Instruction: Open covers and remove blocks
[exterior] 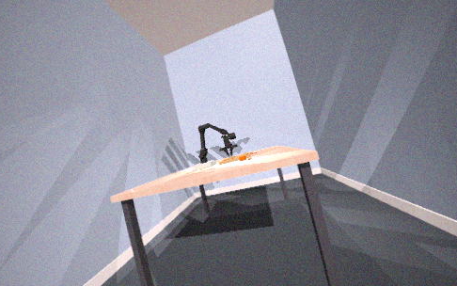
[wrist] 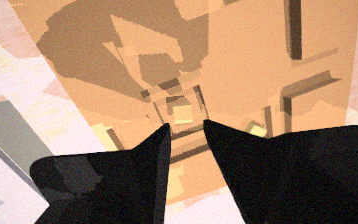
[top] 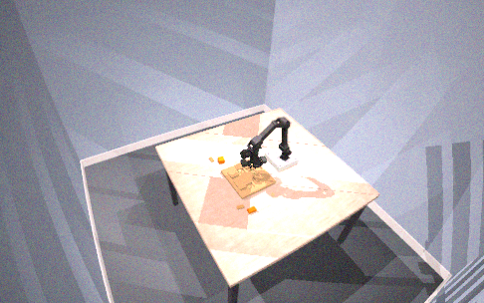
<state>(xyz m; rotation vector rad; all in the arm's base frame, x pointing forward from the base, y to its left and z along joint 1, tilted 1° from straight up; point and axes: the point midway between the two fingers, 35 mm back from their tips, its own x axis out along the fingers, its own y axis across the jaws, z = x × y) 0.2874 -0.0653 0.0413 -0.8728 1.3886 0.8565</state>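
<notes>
Right now the tan puzzle board is 6 cm ahead of my gripper tip, 3 cm below it and 1 cm to the right of it. Round my gripper tip: orange bit (24 cm to the left, 24 cm ahead, 4 cm below).
</notes>
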